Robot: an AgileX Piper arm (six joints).
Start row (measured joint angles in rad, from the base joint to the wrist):
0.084, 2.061, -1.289, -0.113, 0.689, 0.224
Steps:
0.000, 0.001, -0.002, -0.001, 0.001, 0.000
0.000, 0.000, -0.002, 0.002, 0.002, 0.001
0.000, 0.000, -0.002, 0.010, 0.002, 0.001
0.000, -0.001, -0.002, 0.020, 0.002, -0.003
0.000, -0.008, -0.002, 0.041, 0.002, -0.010
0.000, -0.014, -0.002, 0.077, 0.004, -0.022
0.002, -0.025, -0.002, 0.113, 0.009, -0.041
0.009, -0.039, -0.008, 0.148, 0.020, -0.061
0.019, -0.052, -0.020, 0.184, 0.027, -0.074
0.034, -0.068, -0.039, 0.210, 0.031, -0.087
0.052, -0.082, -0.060, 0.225, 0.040, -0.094
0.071, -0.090, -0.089, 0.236, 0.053, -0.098
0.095, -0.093, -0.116, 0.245, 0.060, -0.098
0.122, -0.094, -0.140, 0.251, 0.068, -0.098
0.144, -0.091, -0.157, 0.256, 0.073, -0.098
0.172, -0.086, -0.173, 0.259, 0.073, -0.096
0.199, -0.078, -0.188, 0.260, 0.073, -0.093
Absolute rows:
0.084, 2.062, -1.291, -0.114, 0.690, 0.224
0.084, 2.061, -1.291, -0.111, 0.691, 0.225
0.084, 2.061, -1.291, -0.103, 0.691, 0.225
0.084, 2.060, -1.291, -0.093, 0.691, 0.221
0.084, 2.053, -1.291, -0.072, 0.691, 0.214
0.084, 2.047, -1.291, -0.036, 0.693, 0.202
0.086, 2.036, -1.291, 0.000, 0.698, 0.183
0.093, 2.022, -1.297, 0.035, 0.709, 0.163
0.103, 2.009, -1.309, 0.071, 0.716, 0.150
0.118, 1.993, -1.328, 0.097, 0.720, 0.137
0.136, 1.979, -1.349, 0.112, 0.729, 0.130
0.155, 1.971, -1.378, 0.123, 0.742, 0.126
0.179, 1.968, -1.405, 0.132, 0.749, 0.126
0.206, 1.967, -1.429, 0.138, 0.757, 0.126
0.228, 1.970, -1.446, 0.143, 0.762, 0.126
0.256, 1.975, -1.462, 0.146, 0.762, 0.128
0.283, 1.983, -1.477, 0.147, 0.762, 0.131

